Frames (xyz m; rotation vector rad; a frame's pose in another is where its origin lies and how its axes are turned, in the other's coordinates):
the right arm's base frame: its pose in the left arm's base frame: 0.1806 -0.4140 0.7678 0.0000 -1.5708 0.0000
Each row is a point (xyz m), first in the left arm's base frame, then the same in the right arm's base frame.
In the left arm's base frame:
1: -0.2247 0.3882 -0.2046
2: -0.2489 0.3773 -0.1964
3: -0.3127 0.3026 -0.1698
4: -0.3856 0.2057 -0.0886
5: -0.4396 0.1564 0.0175
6: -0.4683 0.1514 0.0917
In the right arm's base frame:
1: -0.9724 0.8022 0.4053
2: -0.9642 0.7913 0.4295
3: -0.9376 0.7166 0.4933
4: -0.8564 0.6197 0.5662
5: -0.7503 0.5704 0.6202
6: -0.6761 0.5654 0.6489

